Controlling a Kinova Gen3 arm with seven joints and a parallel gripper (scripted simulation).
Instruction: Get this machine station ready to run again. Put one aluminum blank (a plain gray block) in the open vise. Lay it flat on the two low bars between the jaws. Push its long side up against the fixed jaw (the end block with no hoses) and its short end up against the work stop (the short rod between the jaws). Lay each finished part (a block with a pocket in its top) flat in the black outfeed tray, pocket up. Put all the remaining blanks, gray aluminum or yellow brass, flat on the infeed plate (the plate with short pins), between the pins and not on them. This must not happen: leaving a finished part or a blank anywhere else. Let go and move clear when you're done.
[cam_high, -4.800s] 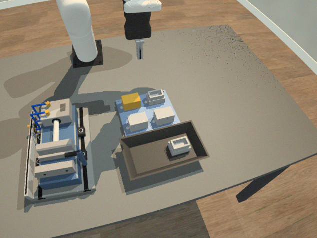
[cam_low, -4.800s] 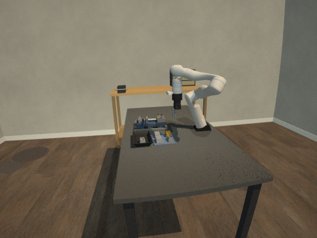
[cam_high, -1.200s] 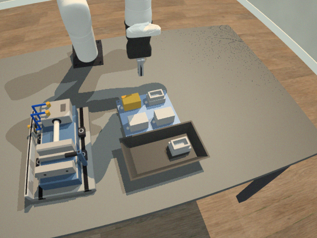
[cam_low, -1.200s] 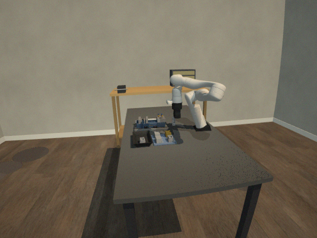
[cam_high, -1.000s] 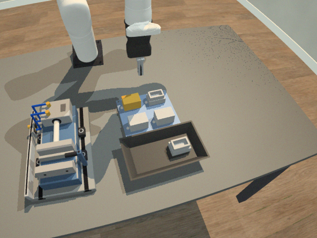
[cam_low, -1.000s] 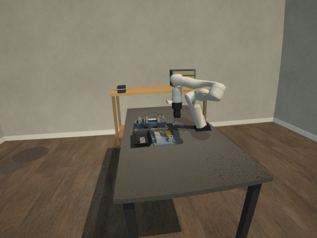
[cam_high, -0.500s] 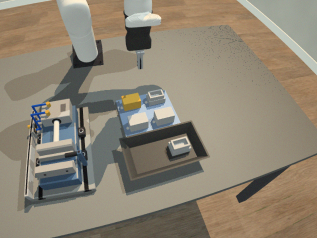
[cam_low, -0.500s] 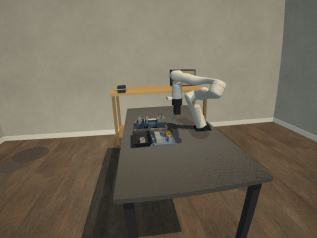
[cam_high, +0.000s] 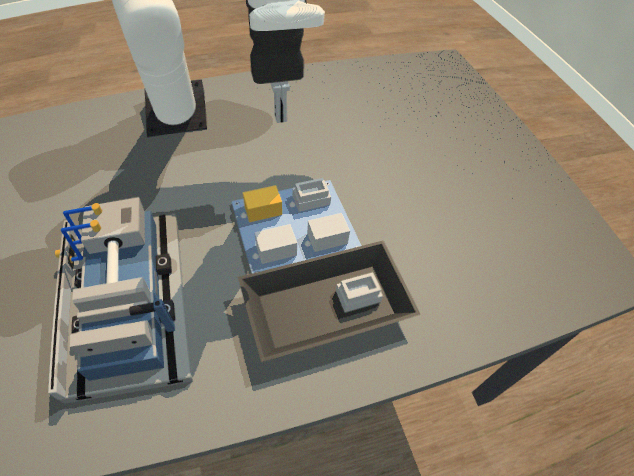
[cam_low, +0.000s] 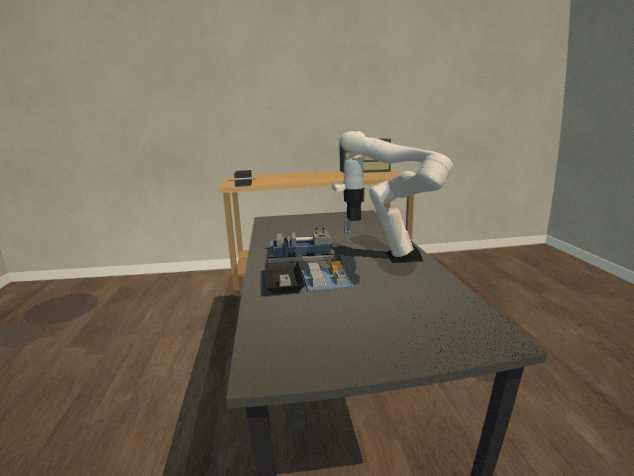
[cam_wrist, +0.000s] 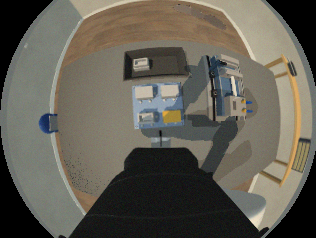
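My gripper is now 130 mm short of the plain gray blank, 40 mm to the left of it and 170 mm above it. The rest, counted from my hand: yellow brass blank: 40 mm ahead, 40 mm to the right, 170 mm below; vise: 170 mm ahead, 290 mm to the right, 150 mm below.
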